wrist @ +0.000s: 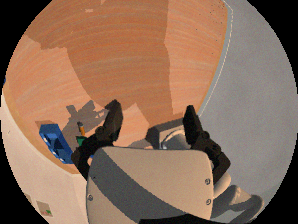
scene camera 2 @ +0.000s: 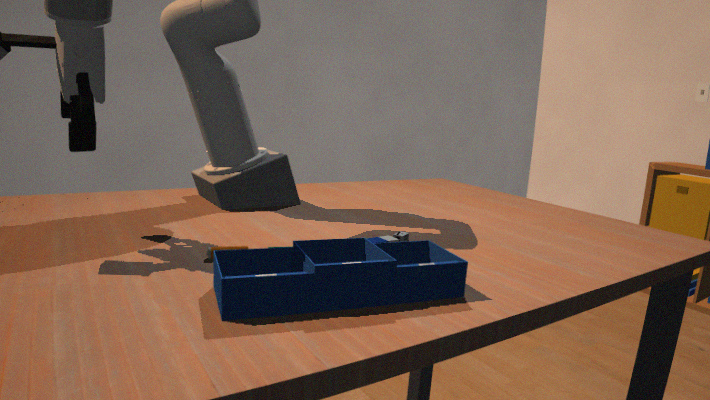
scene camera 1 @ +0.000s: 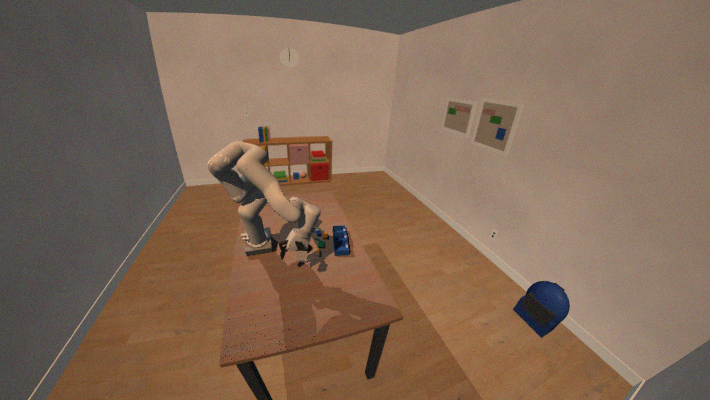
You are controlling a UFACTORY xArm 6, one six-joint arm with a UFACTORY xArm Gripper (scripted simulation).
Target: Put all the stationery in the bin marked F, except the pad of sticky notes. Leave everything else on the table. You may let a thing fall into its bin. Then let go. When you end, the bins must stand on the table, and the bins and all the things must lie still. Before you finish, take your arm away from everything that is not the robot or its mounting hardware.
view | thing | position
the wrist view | gripper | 153,111
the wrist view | three joined blue bins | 50,131
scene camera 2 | gripper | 77,133
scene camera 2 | three joined blue bins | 323,275
